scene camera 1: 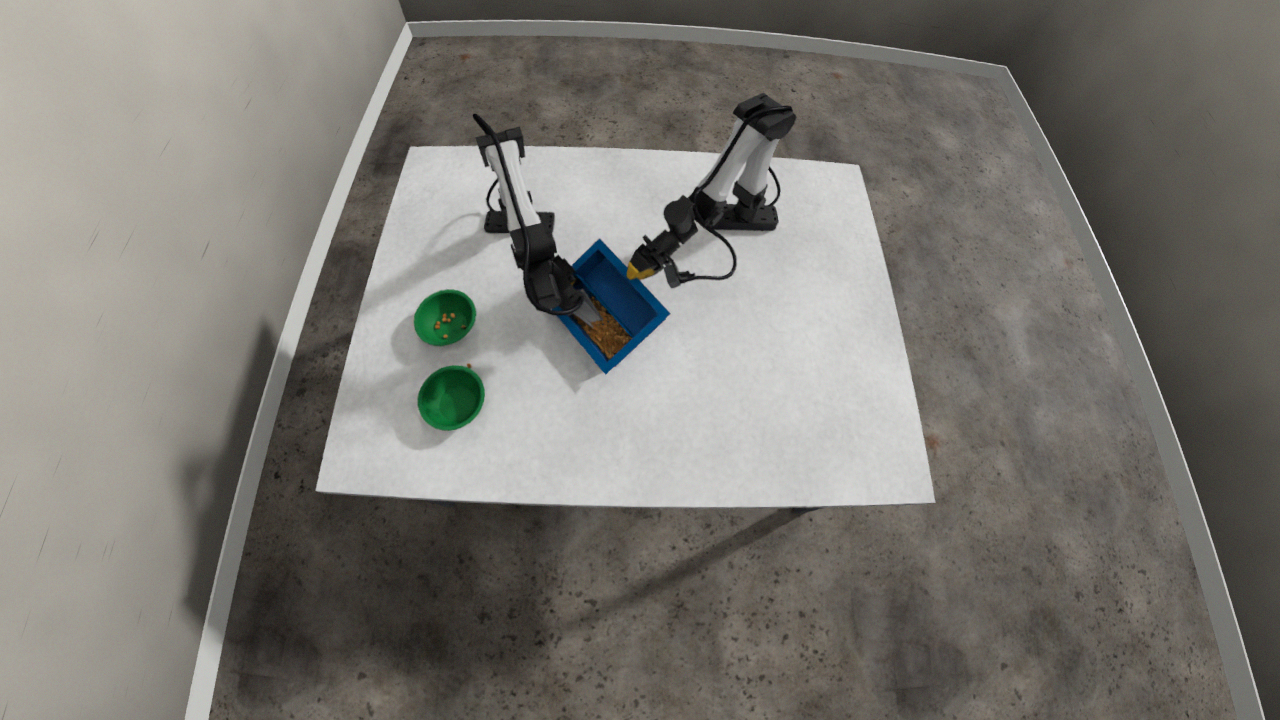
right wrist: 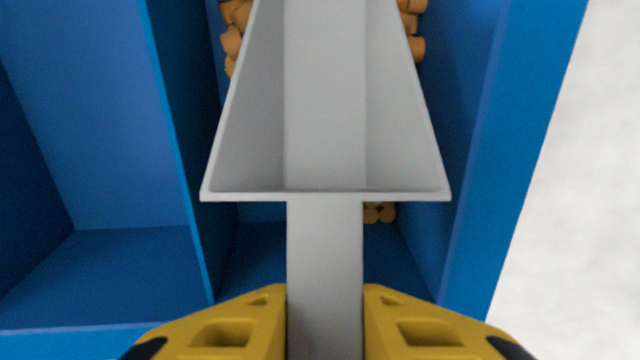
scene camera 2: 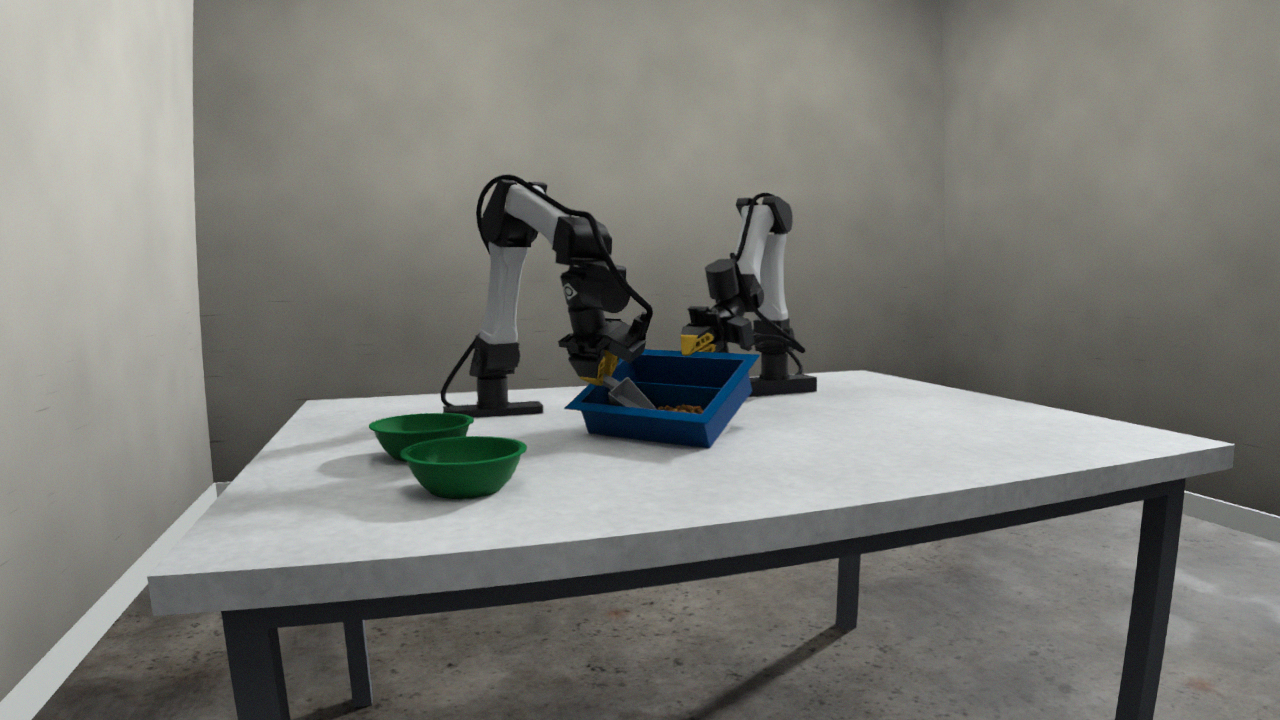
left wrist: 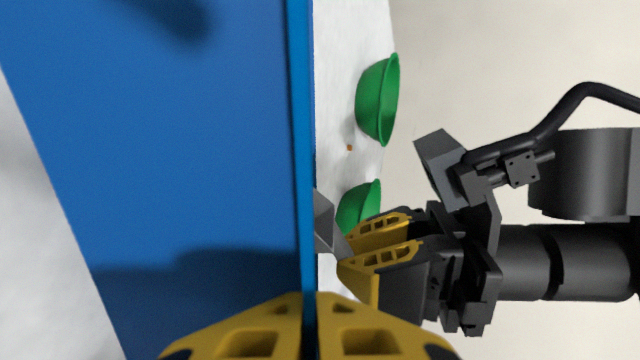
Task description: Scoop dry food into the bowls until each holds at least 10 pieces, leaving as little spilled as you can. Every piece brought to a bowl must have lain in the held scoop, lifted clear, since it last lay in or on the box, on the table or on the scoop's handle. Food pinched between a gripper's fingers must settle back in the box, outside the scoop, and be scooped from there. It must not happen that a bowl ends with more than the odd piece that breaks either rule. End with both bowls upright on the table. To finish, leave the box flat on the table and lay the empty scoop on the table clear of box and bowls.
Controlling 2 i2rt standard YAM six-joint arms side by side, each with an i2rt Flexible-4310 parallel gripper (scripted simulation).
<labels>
left gripper: scene camera 1; scene camera 2; left wrist 311,306; not seen in the right wrist view (out of frame)
blue box: scene camera 1; right wrist 104,253; scene camera 2 666,377; left wrist
same spot on left gripper: (scene camera 1: 642,260) = (scene camera 2: 696,328)
same spot on blue box: (left wrist: 180,147) = (scene camera 1: 642,297)
</labels>
